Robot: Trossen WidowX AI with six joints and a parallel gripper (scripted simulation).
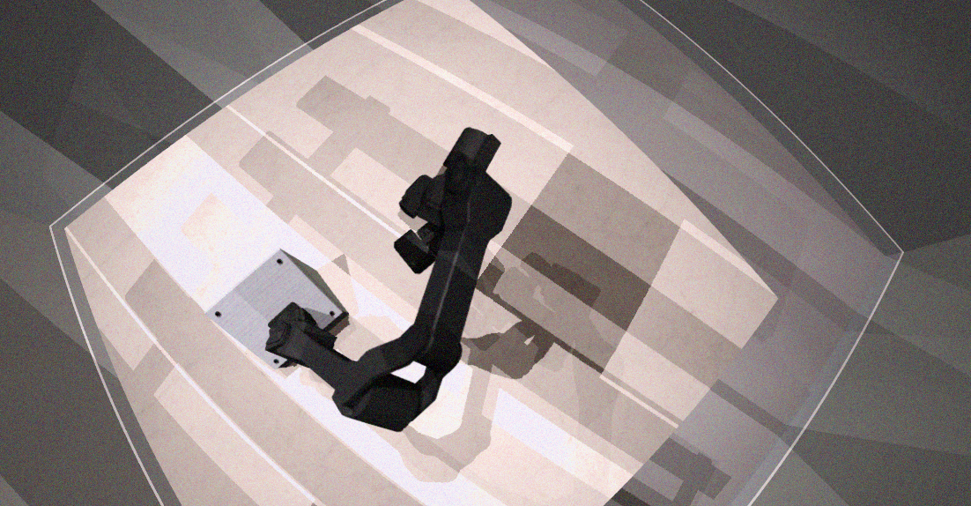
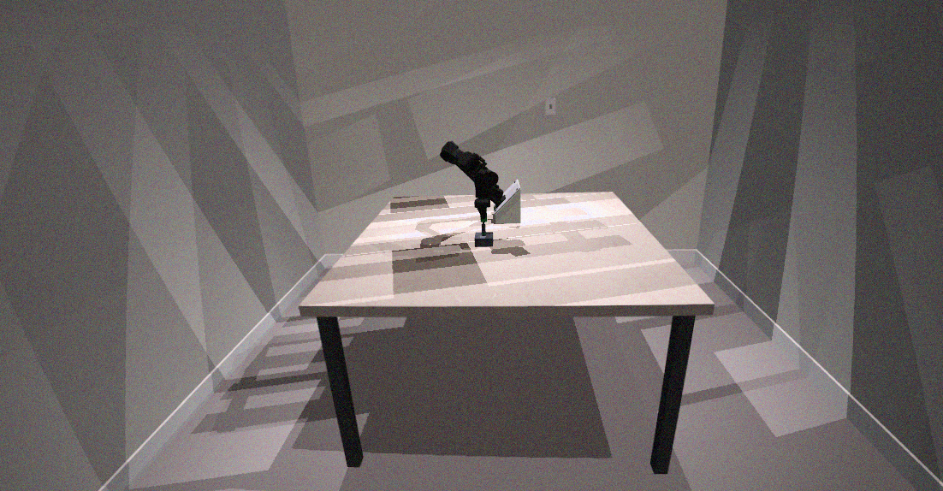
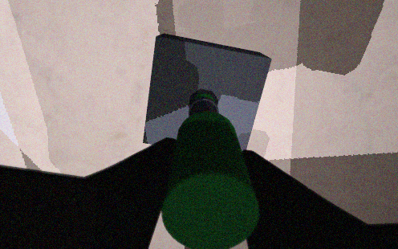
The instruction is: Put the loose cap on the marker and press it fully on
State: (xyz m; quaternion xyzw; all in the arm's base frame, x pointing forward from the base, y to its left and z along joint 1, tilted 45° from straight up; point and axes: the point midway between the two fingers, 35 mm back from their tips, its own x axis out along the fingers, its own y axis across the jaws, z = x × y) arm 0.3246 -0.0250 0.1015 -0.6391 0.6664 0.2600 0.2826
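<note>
Now: the holder block 100 mm below my gripper tip. Also, from my gripper tip: dark green cap (10 mm above).
</note>
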